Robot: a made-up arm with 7 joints.
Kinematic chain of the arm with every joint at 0, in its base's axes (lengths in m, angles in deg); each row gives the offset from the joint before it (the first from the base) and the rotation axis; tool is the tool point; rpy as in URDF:
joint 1: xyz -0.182 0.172 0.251 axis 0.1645 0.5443 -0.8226
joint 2: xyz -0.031 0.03 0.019 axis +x
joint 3: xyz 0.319 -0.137 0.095 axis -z
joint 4: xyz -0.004 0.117 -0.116 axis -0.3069 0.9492 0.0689
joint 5: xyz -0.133 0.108 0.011 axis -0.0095 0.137 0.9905
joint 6: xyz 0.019 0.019 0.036 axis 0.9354 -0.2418 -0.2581
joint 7: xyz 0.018 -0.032 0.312 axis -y
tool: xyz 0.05 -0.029 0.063 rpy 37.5 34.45 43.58
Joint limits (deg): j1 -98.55..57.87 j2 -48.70..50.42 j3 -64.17..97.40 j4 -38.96..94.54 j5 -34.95..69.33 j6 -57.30..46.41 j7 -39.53..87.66
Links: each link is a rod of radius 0.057 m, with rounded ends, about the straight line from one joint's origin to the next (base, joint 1, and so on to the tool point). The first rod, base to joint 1, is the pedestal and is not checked.
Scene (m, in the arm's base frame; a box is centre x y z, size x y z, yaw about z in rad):
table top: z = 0
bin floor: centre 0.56 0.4 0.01 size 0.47 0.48 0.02 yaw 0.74
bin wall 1: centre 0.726 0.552 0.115 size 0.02 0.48 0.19 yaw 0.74
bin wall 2: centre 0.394 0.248 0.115 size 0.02 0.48 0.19 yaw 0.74
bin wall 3: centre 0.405 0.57 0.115 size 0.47 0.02 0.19 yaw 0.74
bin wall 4: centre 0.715 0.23 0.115 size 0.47 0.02 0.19 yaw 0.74
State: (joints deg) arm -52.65 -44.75 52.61 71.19 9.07 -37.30 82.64
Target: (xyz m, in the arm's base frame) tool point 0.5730 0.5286 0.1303
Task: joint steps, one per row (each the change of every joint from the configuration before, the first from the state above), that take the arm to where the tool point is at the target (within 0.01 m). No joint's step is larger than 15 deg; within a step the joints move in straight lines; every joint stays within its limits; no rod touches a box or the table.
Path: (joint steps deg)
1: 1.67 12.95 6.40 3.34 -6.29 -2.86 -9.19
2: 1.68 12.95 6.40 3.33 -6.29 -2.85 -9.19
3: 1.67 12.95 6.40 3.34 -6.29 -2.86 -9.19
4: 1.68 12.95 6.39 3.33 -6.28 -2.86 -9.20
5: 1.67 12.95 6.40 3.34 -6.29 -2.86 -9.19
6: 1.68 12.95 6.40 3.33 -6.29 -2.85 -9.19
7: 1.67 12.95 6.40 3.34 -6.29 -2.86 -9.19

